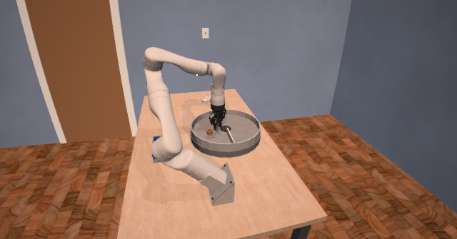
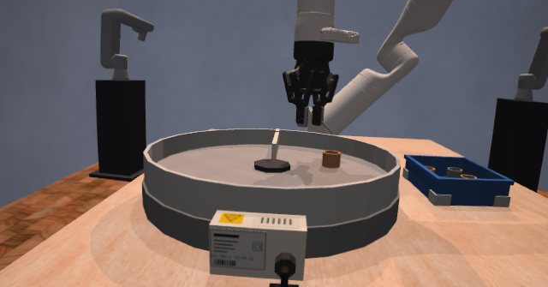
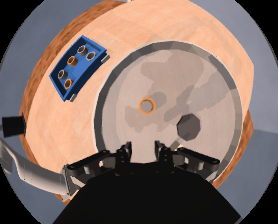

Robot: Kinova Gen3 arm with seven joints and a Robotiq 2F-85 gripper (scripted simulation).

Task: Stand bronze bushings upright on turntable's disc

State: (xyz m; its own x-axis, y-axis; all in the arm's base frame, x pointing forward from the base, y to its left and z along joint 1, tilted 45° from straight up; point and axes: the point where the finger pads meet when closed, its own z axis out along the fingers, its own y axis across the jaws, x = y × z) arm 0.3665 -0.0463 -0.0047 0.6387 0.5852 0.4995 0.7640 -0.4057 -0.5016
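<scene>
The blue crate lies 2 cm behind my hand, 30 cm to the left of it and 11 cm below it. Round my hand: grey turntable disc (9 cm ahead, 6 cm to the right, 8 cm below).
</scene>
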